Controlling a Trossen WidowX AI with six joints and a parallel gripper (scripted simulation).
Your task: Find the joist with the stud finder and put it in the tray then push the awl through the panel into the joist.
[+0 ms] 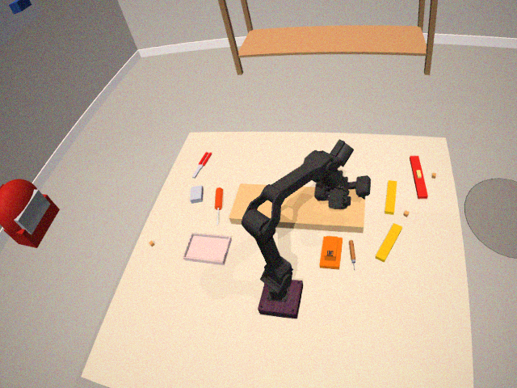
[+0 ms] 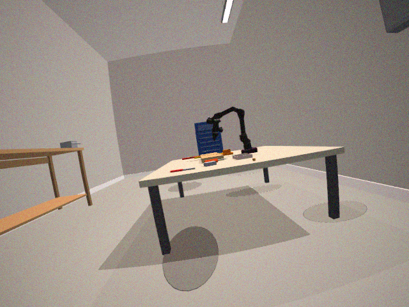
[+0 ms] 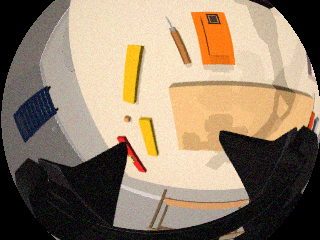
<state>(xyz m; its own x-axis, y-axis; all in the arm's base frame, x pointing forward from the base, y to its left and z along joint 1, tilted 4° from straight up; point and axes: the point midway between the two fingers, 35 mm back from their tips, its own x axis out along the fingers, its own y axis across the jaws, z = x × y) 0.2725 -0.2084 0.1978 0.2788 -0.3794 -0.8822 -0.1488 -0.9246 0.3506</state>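
My gripper tip is 14 cm above the orange stud finder, 12 cm past it and 6 cm to the right of it. The rest, counted from my gripper tip: pink tray 53 cm to the left, 17 cm below, 14 cm behind; then red level 29 cm ahead, 27 cm to the right, 17 cm below; then awl 18 cm below, 12 cm behind, 2 cm to the right.
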